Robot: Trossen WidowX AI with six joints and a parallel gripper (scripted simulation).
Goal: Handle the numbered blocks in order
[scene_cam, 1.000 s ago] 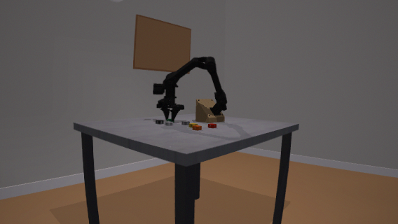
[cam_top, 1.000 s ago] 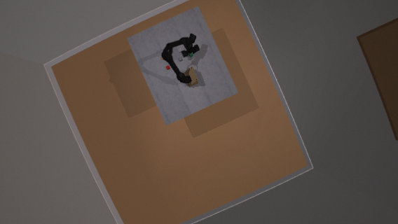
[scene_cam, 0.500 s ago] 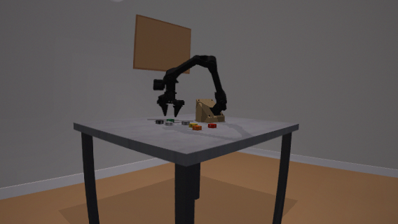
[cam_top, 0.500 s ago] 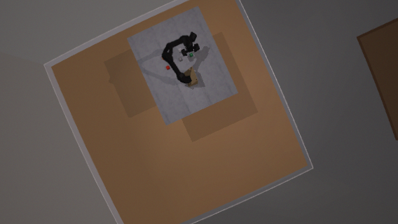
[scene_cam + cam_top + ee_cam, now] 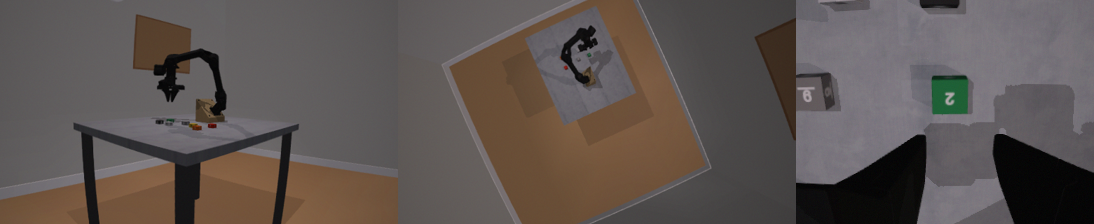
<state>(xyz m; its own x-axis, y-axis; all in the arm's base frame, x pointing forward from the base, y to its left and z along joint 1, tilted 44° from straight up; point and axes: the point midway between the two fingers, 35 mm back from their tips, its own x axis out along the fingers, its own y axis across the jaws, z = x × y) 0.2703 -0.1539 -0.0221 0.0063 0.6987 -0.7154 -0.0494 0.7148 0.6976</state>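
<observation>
The yellow block is 230 mm to the left of my gripper tip, 110 mm below it and 30 mm ahead of it. Round my gripper tip: green block (110 mm below, 10 mm behind); black block (110 mm below, 90 mm ahead, 10 mm to the left); grey block (130 mm to the left, 110 mm below, 10 mm behind).
</observation>
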